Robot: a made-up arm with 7 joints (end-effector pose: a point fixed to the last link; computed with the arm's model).
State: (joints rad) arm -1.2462 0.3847 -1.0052 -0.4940 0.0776 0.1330 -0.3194
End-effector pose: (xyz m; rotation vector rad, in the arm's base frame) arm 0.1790 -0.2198 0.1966 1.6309 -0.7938 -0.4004
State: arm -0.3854 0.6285 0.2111 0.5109 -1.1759 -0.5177 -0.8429
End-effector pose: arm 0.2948 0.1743 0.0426 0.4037 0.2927 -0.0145
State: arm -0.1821 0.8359 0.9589 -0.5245 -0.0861 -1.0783 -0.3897
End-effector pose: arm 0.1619 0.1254 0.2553 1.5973 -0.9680 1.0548
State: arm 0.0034 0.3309 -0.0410 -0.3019 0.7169 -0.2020 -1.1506
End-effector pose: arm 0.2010 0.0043 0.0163 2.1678 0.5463 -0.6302
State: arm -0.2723 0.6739 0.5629 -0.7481 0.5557 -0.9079 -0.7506
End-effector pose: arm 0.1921 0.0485 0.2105 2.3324 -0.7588 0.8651
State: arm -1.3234 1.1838 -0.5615 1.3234 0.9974 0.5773 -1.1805
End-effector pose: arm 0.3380 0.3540 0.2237 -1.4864 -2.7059 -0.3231
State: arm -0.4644 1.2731 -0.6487 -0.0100 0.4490 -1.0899 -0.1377
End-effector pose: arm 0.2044 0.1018 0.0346 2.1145 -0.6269 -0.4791
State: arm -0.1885 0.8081 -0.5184 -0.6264 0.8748 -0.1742 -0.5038
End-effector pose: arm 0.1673 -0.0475 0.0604 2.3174 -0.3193 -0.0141
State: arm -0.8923 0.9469 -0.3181 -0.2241 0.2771 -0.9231 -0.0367
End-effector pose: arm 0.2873 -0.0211 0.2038 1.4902 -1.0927 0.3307
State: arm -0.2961 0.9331 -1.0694 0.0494 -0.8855 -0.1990 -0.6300
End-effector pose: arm 0.1098 0.0121 -0.0780 1.0397 0.9550 -1.3260
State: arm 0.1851 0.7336 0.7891 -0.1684 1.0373 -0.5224 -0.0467
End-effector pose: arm 0.1733 0.2394 0.1097 2.3982 0.4715 1.1799
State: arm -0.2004 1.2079 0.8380 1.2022 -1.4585 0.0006 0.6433
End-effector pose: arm 0.1441 0.4420 0.1199 -1.1709 1.0527 1.3525
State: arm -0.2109 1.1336 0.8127 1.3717 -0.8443 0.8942 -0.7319
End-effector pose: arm 0.1236 0.3924 -0.0035 -0.6385 1.4871 -0.0414
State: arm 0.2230 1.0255 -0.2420 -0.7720 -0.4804 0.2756 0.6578
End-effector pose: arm 0.1188 0.0003 0.0491 1.0787 1.0546 0.3072
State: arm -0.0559 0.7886 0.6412 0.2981 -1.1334 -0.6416 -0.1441
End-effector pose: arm 0.1992 0.2759 0.1180 0.1433 0.3302 0.8403
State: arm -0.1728 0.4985 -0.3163 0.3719 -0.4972 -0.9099 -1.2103
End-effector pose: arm 0.1855 0.0267 -0.0479 1.2579 0.0333 -0.8270
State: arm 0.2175 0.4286 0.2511 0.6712 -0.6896 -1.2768 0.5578
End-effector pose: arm 0.0483 0.1751 -0.0663 0.0684 0.7816 1.4136
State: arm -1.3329 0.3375 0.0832 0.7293 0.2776 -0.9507 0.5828
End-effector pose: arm 0.4219 -0.0496 0.2733 0.3285 -0.3489 0.7872
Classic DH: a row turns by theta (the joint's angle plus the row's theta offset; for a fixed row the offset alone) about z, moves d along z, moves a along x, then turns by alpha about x. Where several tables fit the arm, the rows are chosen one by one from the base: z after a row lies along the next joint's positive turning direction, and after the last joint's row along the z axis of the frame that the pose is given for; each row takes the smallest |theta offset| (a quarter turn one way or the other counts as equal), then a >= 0, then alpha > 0; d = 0 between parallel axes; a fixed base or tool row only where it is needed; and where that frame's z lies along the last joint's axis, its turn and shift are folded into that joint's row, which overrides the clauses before.
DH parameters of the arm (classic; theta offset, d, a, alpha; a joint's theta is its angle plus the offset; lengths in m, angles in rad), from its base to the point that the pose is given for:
base (fixed): -0.071 0.2693 0.0079 -1.3004
joint 1: -1.3111 0.0067 -0.0402 -1.5708
joint 2: 1.2915 0.0076 -0.002 1.5708
joint 3: 1.5708 -0.203 0.0088 -1.5708
joint 4: -1.5708 -0.034 0.0006 -1.5708
joint 5: 0 0.1874 -0.0274 1.5708
joint 6: 1.5708 -0.0163 0.0618 1.5708
joint 7: 1.069 0.0115 -0.0011 1.1227
tool (fixed): -0.8711 0.0132 0 0

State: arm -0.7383 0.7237 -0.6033 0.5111 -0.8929 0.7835 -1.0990
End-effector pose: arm 0.3217 0.0344 -0.0465 0.7351 1.3622 -1.5336
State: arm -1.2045 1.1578 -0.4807 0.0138 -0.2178 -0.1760 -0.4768
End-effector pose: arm 0.3758 0.0232 0.2782 1.8554 -0.1025 0.2409
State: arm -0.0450 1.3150 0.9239 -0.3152 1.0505 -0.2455 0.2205
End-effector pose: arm 0.2272 0.1916 0.3229 2.0898 -0.4642 2.1540
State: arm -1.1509 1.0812 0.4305 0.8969 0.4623 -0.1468 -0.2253
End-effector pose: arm 0.3823 0.2901 0.2955 1.1651 0.8481 1.1934
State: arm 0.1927 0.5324 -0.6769 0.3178 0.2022 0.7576 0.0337
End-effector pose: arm -0.0300 0.0486 -0.1792 2.0099 2.0982 -0.3808
